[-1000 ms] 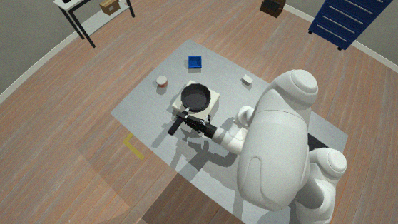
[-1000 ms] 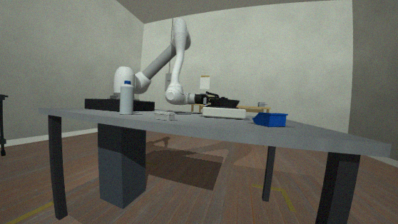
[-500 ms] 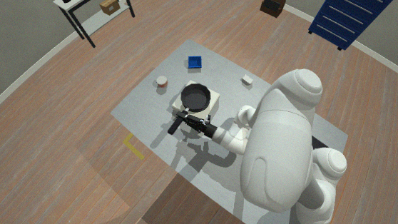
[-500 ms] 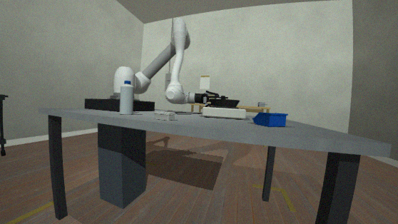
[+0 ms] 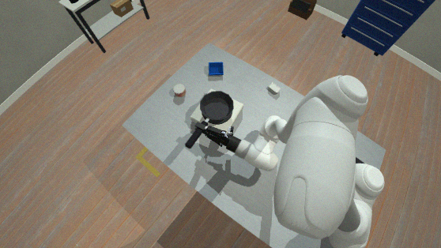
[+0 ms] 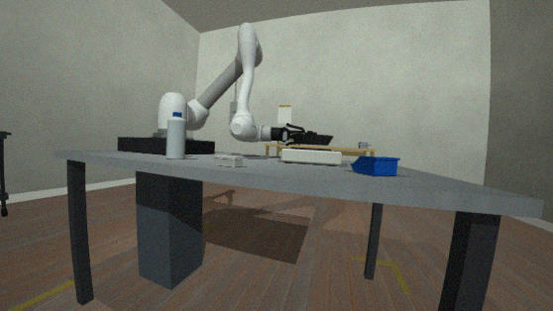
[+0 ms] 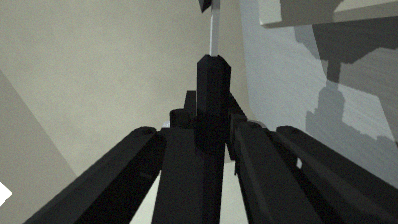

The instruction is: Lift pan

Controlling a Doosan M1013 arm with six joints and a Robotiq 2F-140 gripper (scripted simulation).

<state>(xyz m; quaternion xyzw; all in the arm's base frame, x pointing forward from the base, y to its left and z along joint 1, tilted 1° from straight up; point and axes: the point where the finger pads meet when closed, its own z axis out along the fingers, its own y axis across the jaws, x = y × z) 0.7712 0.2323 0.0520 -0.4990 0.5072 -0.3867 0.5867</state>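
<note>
The black pan lies 10 cm to the right of my hand, 2 cm below it and 2 cm ahead of it. The rest, counted from my hand: small white box 55 cm to the right, 14 cm behind, 12 cm below; hot plate 17 cm to the right, 10 cm below, 1 cm ahead; blue tray 43 cm to the right, 27 cm ahead, 11 cm below.
</note>
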